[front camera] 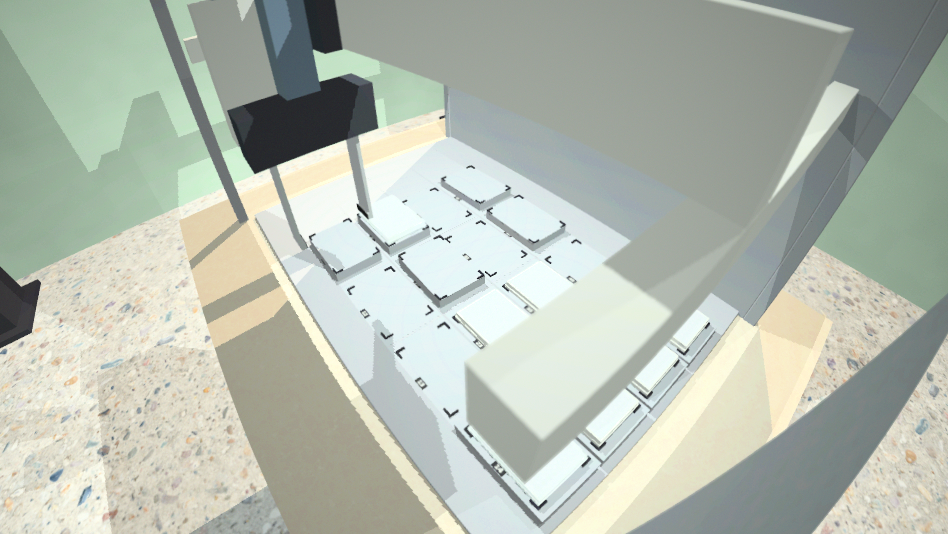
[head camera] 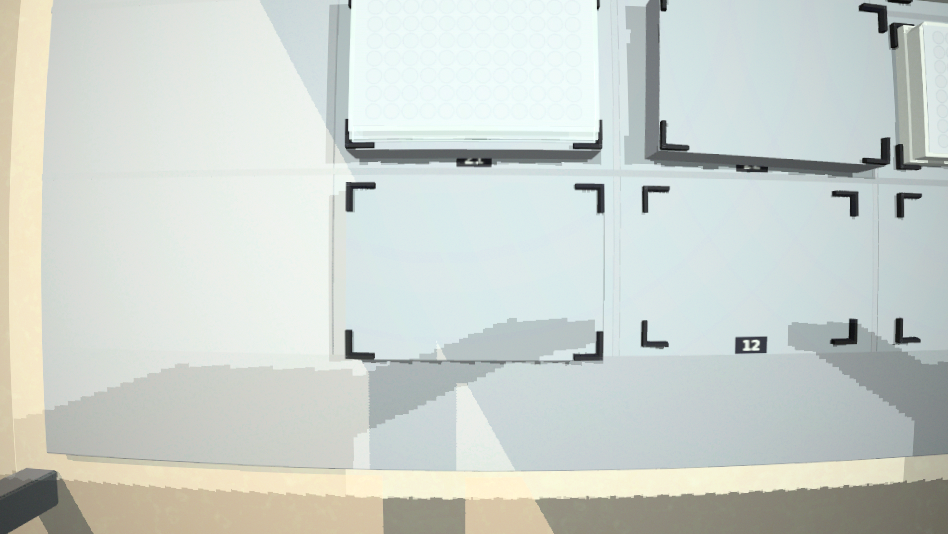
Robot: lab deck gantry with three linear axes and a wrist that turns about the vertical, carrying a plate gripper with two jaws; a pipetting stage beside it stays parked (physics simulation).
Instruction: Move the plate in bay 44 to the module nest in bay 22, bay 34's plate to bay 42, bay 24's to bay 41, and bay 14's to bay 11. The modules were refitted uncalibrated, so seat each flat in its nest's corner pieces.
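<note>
There is a grey back wall (front camera: 629, 202), and with it I see a nest (front camera: 577, 260). The head camera gives me a nest (head camera: 434, 270) as well as a nest (head camera: 807, 92). And then there is my own gripper (front camera: 333, 227).
</note>
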